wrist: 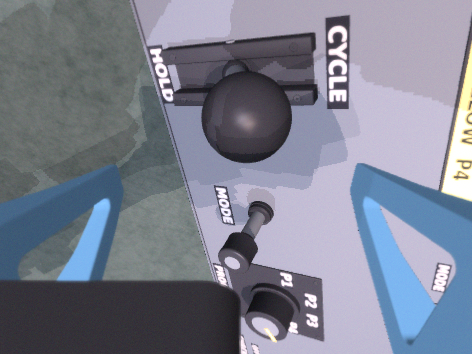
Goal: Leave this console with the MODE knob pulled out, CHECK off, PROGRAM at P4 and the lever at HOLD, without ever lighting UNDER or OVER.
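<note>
My gripper point(236, 177) is open and empty; its blue fingers stand wide apart in the wrist view. Between and beyond them is the lever's black ball point(246, 117), over a slotted guide point(300, 95) with HOLD at its left end and CYCLE at its right. The lever's stem enters the slot between the two labels. The MODE knob point(238, 251) stands off the panel on a visible grey shaft. The PROGRAM knob point(270, 312) has its pale pointer line toward the lower right, near the P4 mark, which is partly hidden. The CHECK control and the UNDER and OVER lamps do not show.
The grey console panel point(400, 125) slants through the view. Part of a yellow note point(459, 160) with "P4" is at the right edge. A second MODE label point(441, 278) shows through the right finger. A black gripper part covers the lower left. Green-grey mottled surface point(65, 100) lies left of the console.
</note>
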